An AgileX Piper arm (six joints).
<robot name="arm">
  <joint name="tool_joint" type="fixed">
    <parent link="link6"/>
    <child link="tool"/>
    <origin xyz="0 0 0"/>
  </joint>
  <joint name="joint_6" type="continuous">
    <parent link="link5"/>
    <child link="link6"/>
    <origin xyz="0 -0.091 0" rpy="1.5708 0 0"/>
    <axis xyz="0 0 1"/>
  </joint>
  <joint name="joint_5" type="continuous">
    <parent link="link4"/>
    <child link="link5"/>
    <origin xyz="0 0 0" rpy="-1.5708 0 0"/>
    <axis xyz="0 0 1"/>
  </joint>
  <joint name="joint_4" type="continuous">
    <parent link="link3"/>
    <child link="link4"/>
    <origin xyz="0.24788 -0.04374 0" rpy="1.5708 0 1.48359"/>
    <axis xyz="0 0 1"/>
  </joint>
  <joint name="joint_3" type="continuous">
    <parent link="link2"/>
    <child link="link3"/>
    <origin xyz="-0.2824 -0.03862 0"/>
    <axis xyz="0 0 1"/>
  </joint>
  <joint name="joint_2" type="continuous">
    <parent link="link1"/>
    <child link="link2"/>
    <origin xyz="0 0 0" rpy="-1.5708 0 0"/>
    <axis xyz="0 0 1"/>
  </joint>
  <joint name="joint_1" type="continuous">
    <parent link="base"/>
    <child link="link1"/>
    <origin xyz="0 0 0.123"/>
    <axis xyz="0 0 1"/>
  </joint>
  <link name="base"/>
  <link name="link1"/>
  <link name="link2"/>
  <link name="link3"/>
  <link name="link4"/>
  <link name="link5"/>
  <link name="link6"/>
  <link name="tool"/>
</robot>
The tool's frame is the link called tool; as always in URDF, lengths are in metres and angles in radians. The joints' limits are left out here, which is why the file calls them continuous.
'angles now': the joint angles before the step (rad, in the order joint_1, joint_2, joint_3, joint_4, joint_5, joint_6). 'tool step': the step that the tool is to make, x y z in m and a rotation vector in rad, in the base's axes. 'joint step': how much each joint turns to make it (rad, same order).
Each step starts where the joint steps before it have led.
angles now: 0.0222, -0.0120, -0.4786, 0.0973, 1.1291, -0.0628
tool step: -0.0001, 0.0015, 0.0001, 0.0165, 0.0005, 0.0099
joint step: 0.0005, 0.0000, 0.0002, 0.0184, -0.0002, 0.0013
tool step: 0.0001, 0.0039, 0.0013, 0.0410, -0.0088, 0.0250
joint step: -0.0007, 0.0003, -0.0003, 0.0485, -0.0098, -0.0007
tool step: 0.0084, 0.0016, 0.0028, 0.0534, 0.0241, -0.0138
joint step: 0.0004, 0.0481, 0.0003, 0.0205, -0.0321, 0.0396
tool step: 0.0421, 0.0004, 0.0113, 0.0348, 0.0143, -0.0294
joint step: -0.0013, 0.2113, -0.0014, 0.0196, -0.2003, 0.0017
